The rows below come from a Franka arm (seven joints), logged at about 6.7 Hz.
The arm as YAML. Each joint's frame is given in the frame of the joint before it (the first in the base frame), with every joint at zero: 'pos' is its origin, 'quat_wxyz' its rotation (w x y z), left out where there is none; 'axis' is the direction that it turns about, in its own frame. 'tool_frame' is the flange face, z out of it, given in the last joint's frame.
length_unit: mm
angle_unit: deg
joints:
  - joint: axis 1
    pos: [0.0, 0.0, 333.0]
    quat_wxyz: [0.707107, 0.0, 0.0, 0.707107]
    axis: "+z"
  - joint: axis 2
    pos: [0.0, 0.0, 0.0]
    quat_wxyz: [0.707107, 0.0, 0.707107, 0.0]
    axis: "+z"
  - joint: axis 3
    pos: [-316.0, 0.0, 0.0]
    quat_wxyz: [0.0, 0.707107, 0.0, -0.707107]
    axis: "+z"
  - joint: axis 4
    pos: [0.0, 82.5, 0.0]
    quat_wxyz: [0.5, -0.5, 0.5, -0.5]
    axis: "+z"
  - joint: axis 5
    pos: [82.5, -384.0, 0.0]
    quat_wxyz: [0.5, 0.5, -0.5, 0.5]
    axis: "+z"
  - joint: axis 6
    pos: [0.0, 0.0, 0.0]
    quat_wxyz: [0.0, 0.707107, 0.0, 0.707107]
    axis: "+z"
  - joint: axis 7
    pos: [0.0, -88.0, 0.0]
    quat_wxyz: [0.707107, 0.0, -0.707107, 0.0]
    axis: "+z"
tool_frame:
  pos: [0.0, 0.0, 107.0]
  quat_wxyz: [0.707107, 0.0, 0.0, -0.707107]
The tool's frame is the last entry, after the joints.
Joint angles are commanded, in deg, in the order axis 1, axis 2, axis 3, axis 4, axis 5, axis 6, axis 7. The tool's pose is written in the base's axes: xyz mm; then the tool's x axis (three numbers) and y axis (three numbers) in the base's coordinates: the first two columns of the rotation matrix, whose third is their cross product. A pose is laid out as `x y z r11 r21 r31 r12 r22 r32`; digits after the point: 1 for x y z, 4 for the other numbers.
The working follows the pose.
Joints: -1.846 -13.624 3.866 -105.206 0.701 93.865 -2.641
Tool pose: 483.8 22.1 627.7 0.9961 0.0791 0.0391 0.0790 -0.9969 0.0055
Where each joint sits with the arm in this pose, in the base's axes (m; each line is computed from the numbers above, not from the rounded line before):
axis 1: 0.0000 0.0000 0.3330
axis 2: 0.0000 0.0000 0.3330
axis 3: -0.0744 0.0024 0.6401
axis 4: 0.0057 0.0054 0.6595
axis 5: 0.3917 0.0194 0.7312
axis 6: 0.3917 0.0194 0.7312
axis 7: 0.4795 0.0223 0.7346
the tool: 0.4838 0.0221 0.6277

